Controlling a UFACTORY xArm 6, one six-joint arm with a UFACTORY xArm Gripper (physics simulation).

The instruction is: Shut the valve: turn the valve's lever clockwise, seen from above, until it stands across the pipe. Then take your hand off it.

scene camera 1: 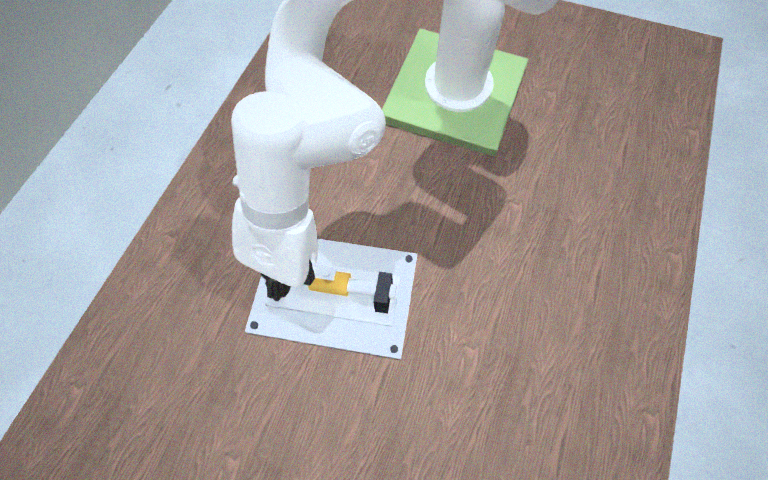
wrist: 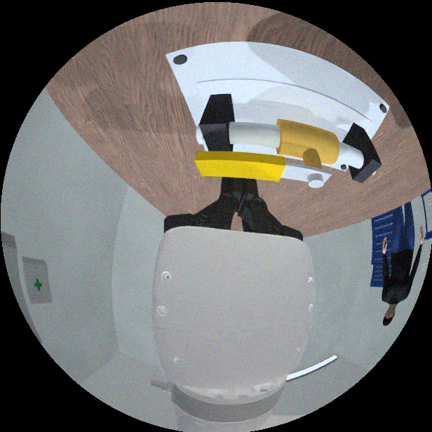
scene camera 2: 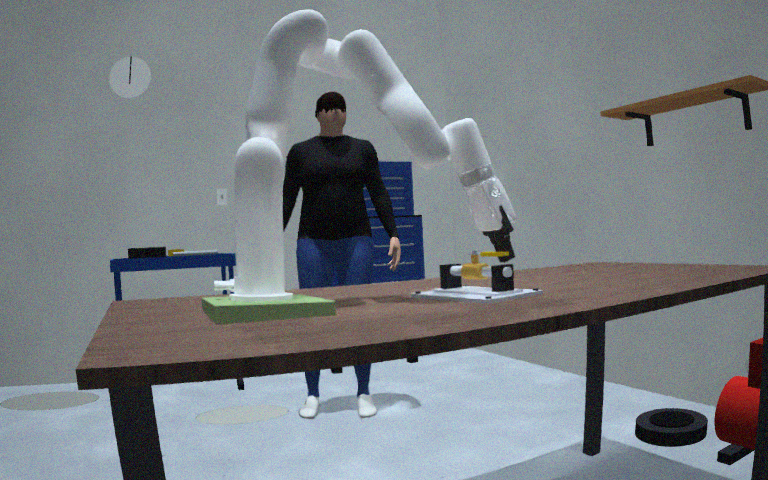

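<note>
The valve's orange body (scene camera 1: 341, 284) (scene camera 2: 474, 272) (wrist: 305, 140) sits on a white pipe (scene camera 1: 361, 286) (wrist: 254, 134) between two black supports. The lever's yellow handle (scene camera 2: 494, 254) (wrist: 240, 166) lies above the pipe and runs roughly along it, towards the support near my gripper. In scene view 1 the arm hides most of the handle. My gripper (scene camera 1: 277, 290) (scene camera 2: 505, 255) (wrist: 237, 172) is shut and empty. Its fingers are low, right beside the handle's long side, with the tips partly hidden behind it in the wrist view. Whether they touch it I cannot tell.
The valve stands on a white base plate (scene camera 1: 362, 344) (scene camera 2: 430, 294) (wrist: 225, 60) on the wooden table (scene camera 1: 509, 339). The green block (scene camera 1: 407, 101) (scene camera 2: 269, 310) under the arm's base stands farther back. A person (scene camera 2: 334, 192) stands behind the table.
</note>
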